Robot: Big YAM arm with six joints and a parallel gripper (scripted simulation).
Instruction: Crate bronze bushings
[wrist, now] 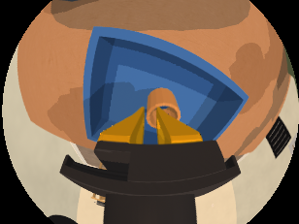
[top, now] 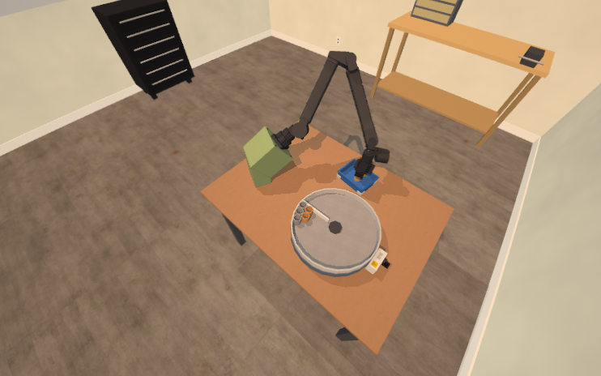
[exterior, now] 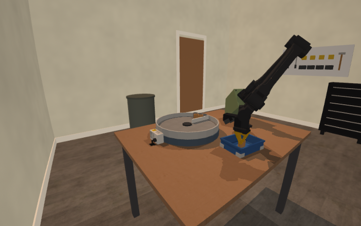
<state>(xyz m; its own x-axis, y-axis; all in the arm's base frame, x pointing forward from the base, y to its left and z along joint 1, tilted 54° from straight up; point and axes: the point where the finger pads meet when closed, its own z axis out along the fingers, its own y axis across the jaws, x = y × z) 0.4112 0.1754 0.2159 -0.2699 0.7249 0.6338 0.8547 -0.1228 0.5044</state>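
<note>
Now: the blue crate 2 cm behind my hand, 1 cm to the right of it and 1 cm below it. From my hand the other things lie so: grey turning table (12 cm ahead, 35 cm to the right, 1 cm above).
</note>
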